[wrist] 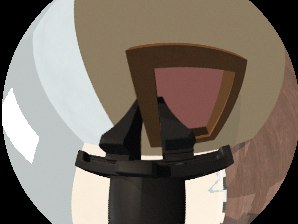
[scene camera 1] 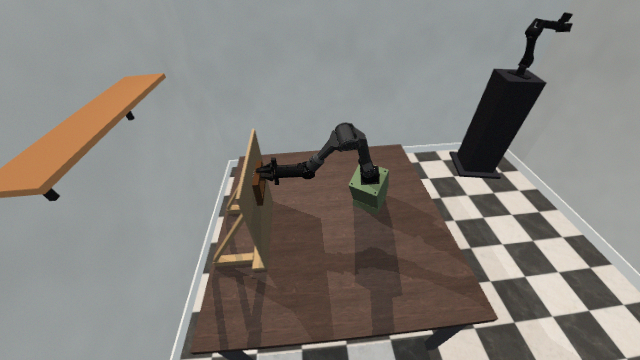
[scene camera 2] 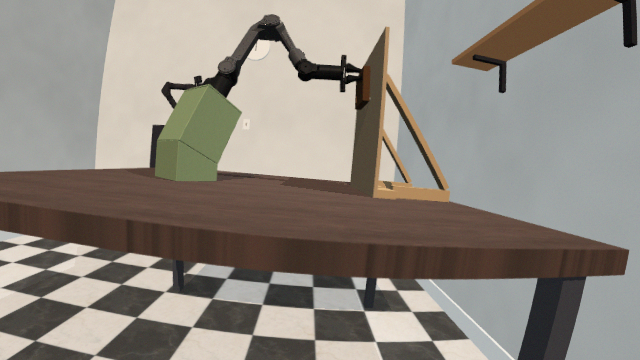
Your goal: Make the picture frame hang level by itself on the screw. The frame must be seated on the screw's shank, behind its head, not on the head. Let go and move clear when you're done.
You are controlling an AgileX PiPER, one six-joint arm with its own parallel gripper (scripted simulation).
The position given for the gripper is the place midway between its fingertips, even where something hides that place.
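Note:
Gripper (wrist: 150, 103). Brown picture frame (wrist: 202, 99).

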